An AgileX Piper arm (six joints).
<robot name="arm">
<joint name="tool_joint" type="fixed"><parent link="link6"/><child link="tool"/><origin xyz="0 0 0" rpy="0 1.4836 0"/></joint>
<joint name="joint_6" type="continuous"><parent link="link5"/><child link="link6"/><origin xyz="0.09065 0 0.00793" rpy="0 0 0"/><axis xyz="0.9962 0 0.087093"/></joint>
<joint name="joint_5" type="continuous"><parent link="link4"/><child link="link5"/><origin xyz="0 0 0" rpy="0 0 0"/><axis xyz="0 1 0"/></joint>
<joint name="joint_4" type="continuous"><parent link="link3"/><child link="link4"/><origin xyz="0.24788 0 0.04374" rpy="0 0 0"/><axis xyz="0.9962 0 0.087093"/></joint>
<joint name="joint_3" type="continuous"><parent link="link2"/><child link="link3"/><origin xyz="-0.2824 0 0.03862" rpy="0 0 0"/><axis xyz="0 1 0"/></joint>
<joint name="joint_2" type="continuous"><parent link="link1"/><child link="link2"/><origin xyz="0 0 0" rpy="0 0 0"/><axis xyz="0 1 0"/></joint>
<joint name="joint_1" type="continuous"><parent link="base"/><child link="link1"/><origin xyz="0 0 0.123" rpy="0 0 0"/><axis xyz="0 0 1"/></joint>
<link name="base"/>
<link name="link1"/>
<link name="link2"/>
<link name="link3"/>
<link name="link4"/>
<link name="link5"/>
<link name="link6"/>
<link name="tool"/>
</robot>
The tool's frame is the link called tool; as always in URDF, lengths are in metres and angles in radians. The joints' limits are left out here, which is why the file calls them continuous.
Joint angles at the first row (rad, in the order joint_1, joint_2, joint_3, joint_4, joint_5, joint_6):
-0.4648, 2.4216, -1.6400, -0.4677, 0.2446, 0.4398
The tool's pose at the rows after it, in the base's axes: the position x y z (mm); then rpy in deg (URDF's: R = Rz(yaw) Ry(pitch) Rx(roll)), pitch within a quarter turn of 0, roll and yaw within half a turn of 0:
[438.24, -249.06, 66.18, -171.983, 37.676, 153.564]
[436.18, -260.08, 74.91, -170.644, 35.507, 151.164]
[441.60, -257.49, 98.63, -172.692, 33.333, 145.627]
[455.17, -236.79, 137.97, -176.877, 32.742, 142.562]
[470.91, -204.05, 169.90, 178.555, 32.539, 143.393]
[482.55, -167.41, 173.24, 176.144, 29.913, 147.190]
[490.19, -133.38, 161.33, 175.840, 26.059, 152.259]
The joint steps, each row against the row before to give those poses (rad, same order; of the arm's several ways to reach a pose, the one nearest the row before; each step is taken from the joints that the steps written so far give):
-0.0305, 0.0105, -0.0268, -0.0129, 0.0154, -0.0001
-0.0138, 0.0008, -0.0511, 0.0100, 0.0987, 0.0000
0.0139, -0.0232, -0.0695, 0.0781, 0.1416, -0.0024
0.0442, -0.0519, -0.0697, 0.1114, 0.1231, -0.0348
0.0613, -0.0407, -0.0548, 0.1125, 0.0773, -0.0624
0.0660, -0.0043, -0.0136, 0.0842, 0.0486, -0.0627
0.0627, 0.0190, 0.0009, 0.0475, 0.0424, -0.0512

